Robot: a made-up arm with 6 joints. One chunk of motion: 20 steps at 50 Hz.
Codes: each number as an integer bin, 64 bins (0 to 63) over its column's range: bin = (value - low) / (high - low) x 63, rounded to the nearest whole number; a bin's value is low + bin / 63 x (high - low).
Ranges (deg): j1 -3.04..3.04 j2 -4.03..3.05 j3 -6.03..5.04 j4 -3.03..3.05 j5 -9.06..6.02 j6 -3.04..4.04
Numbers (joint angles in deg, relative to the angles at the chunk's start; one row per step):
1: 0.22 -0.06 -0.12 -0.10 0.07 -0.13
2: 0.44 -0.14 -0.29 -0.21 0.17 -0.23
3: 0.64 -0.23 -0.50 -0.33 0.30 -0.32
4: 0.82 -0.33 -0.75 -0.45 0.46 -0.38
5: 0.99 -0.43 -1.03 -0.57 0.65 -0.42
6: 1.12 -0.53 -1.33 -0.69 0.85 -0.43
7: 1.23 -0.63 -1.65 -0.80 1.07 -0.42
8: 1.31 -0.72 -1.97 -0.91 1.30 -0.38
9: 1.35 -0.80 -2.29 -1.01 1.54 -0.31
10: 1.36 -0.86 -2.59 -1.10 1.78 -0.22
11: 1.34 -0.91 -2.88 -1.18 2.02 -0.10
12: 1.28 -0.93 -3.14 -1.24 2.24 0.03
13: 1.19 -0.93 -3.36 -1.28 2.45 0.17
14: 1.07 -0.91 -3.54 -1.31 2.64 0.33
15: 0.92 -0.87 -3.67 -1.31 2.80 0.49
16: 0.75 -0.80 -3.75 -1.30 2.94 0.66
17: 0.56 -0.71 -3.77 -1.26 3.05 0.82
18: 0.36 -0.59 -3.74 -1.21 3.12 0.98
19: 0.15 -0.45 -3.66 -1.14 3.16 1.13
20: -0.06 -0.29 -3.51 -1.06 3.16 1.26
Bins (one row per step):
1: 34 35 34 30 38 26
2: 36 35 33 29 39 25
3: 38 34 31 28 39 24
4: 40 33 30 27 40 24
5: 42 32 28 25 41 23
6: 43 31 27 24 41 23
7: 44 30 25 23 42 23
8: 45 29 23 22 43 24
9: 45 29 21 21 44 24
10: 46 28 20 20 45 25
11: 45 28 18 19 46 26
12: 45 28 16 19 47 27
13: 44 28 15 18 48 29
14: 43 28 14 18 49 30
15: 41 28 13 18 50 31
16: 39 29 13 18 50 33
17: 37 30 13 18 51 34
18: 35 31 13 19 51 36
19: 33 32 13 20 51 37
20: 31 33 14 20 51 38

